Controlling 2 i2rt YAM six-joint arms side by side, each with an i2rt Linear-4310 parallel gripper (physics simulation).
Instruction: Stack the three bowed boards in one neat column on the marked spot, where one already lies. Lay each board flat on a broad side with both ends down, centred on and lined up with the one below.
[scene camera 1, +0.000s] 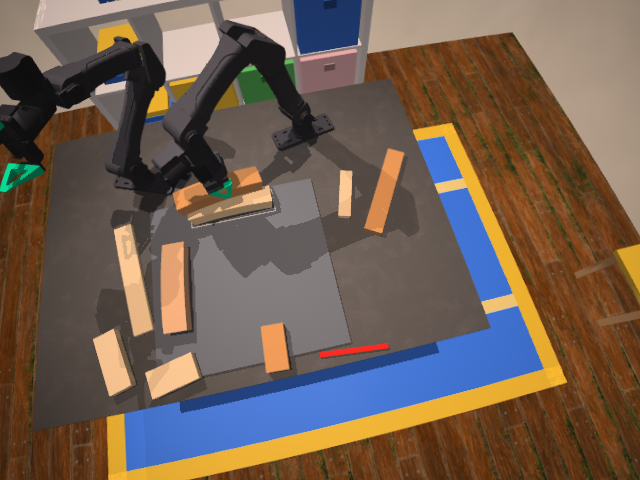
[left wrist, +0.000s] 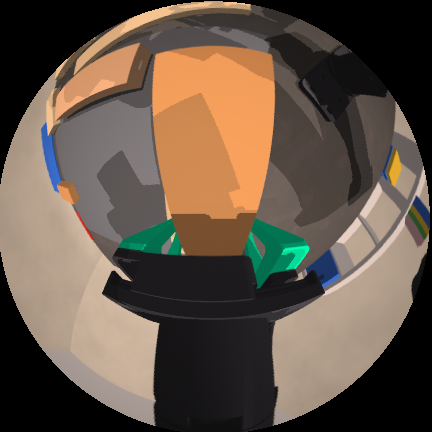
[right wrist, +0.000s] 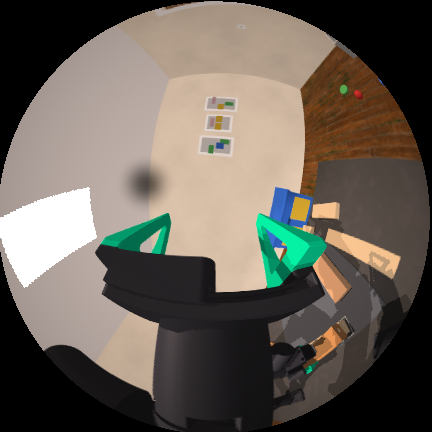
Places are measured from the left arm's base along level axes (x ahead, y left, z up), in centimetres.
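Pixels of known places: left gripper, between the fingertips: (scene camera 1: 225, 189) (left wrist: 212, 217); right gripper, between the fingertips: (right wrist: 213, 217); left arm's base, origin of its link: (scene camera 1: 302, 132); right arm's base, origin of its link: (scene camera 1: 146, 181).
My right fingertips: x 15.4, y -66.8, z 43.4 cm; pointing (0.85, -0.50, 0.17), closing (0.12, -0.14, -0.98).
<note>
For each thing: its top centre in the pictures, then the offset to it from my right fingertips. "*": a spot on its surface instead. Level surfaces: height alone.
- pale bowed board, centre of its top: (scene camera 1: 228, 200) dx +1.4, dy +36.3, dz -37.9 cm
- thin white outline, a spot on its surface: (scene camera 1: 235, 221) * dx +5.7, dy +35.4, dz -42.8 cm
- grey mat, height of its surface: dz -42.8 cm
- wide orange board, centre of its top: (scene camera 1: 172, 285) (right wrist: 322, 271) dx +18.2, dy +14.1, dz -38.1 cm
- long pale board, centre of its top: (scene camera 1: 131, 276) (right wrist: 356, 247) dx +9.1, dy +3.1, dz -41.9 cm
- orange block, centre of its top: (scene camera 1: 274, 347) (left wrist: 64, 193) dx +43.8, dy +32.3, dz -40.1 cm
- pale block, centre of its top: (scene camera 1: 345, 192) dx +11.8, dy +68.5, dz -41.9 cm
- long orange board, centre of its top: (scene camera 1: 385, 188) dx +15.9, dy +79.9, dz -41.7 cm
- red strip, centre of its top: (scene camera 1: 354, 350) dx +53.0, dy +50.0, dz -42.8 cm
A pale bowed board (scene camera 1: 237, 205) lies inside the thin white outline (scene camera 1: 235, 221) at the back of the grey mat (scene camera 1: 268, 304). My left gripper (scene camera 1: 221, 190) (left wrist: 212, 217) is shut on an orange board (scene camera 1: 247, 177) (left wrist: 215, 130) (right wrist: 327, 344), held across its middle. In scene camera 1 this board appears just behind the pale one and roughly parallel to it; its height above the table is hard to tell. A wide orange board (scene camera 1: 174, 286) (left wrist: 102, 80) (right wrist: 332, 277), slightly bowed, lies at the mat's left edge. My right gripper (right wrist: 213, 217) is open and empty, at the picture's far left.
A long pale board (scene camera 1: 133, 279) (right wrist: 362, 252) lies farther left. Two short pale blocks (scene camera 1: 113, 361) (scene camera 1: 173, 375) lie front left, and an orange block (scene camera 1: 275, 347) at the mat's front. A pale block (scene camera 1: 345, 193) and a long orange board (scene camera 1: 384, 191) lie right. A red strip (scene camera 1: 354, 350) lies front.
</note>
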